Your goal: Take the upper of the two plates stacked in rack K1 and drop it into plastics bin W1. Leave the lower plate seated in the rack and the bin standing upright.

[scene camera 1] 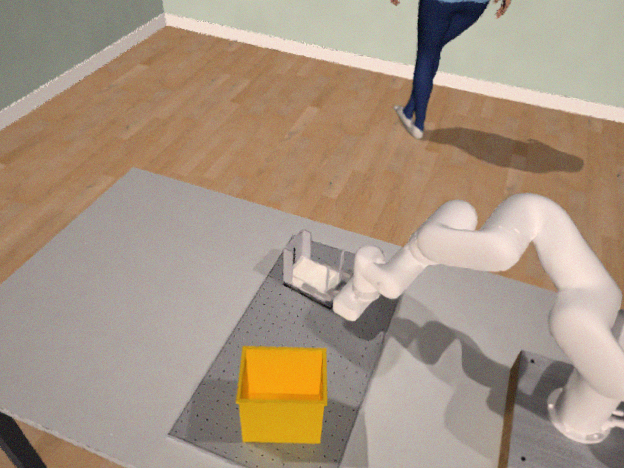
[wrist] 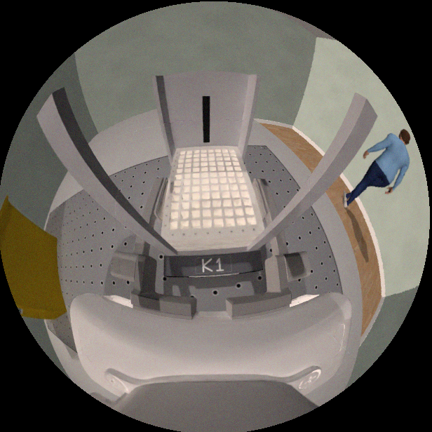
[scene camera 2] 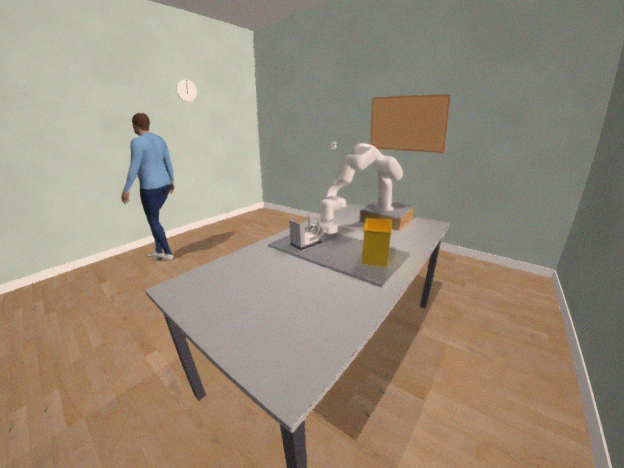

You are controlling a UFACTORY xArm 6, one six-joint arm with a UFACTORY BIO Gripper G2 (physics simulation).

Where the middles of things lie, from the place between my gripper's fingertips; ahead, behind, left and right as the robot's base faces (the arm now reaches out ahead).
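Yellow plastics bin W1 [scene camera 1: 282, 391]: my hand 50 mm below it, 410 mm to the right of it, 30 mm past it.
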